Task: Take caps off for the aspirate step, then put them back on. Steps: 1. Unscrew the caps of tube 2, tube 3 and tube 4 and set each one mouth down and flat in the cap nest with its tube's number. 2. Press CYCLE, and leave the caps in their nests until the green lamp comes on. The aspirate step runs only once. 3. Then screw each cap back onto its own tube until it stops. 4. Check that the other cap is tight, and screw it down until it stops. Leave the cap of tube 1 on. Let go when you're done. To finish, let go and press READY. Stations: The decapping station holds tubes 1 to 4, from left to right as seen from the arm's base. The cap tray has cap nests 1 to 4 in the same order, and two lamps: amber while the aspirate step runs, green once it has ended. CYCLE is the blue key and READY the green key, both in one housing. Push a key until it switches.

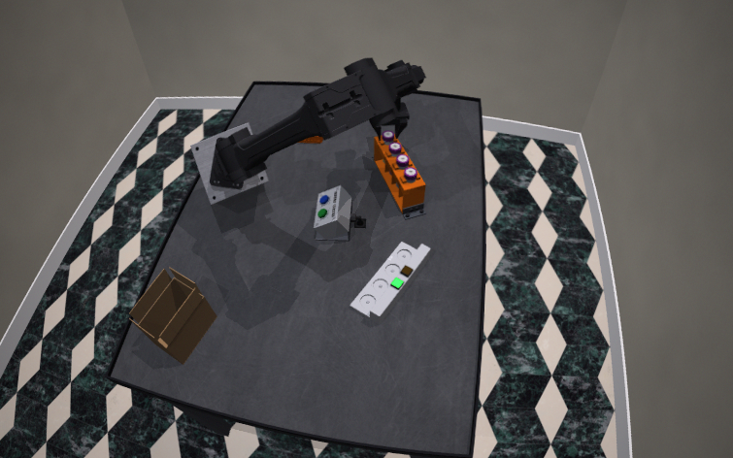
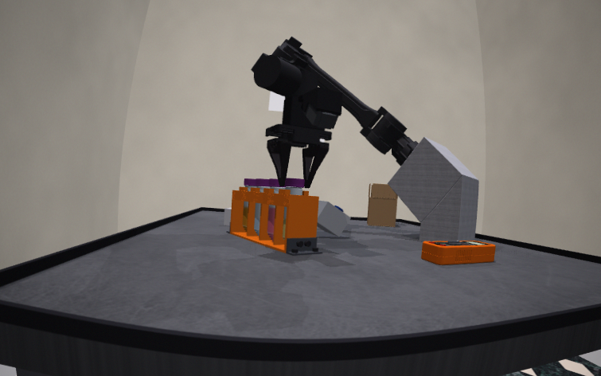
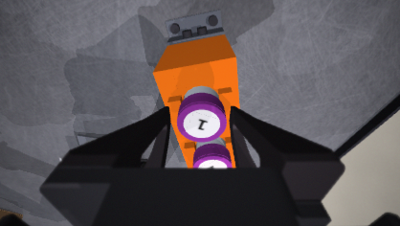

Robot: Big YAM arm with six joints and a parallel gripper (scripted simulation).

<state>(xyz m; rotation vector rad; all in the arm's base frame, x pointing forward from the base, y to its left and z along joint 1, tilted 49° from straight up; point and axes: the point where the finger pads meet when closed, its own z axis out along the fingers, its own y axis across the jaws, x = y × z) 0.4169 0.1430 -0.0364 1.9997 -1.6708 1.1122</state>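
Right now the blue key is 190 mm behind my hand, 170 mm to the right of it and 50 mm below it. Round my hand: orange multimeter 240 mm behind, 180 mm to the left, 100 mm below; then key housing 190 mm to the right, 180 mm behind, 60 mm below; then green key 210 mm to the right, 200 mm behind, 50 mm below.
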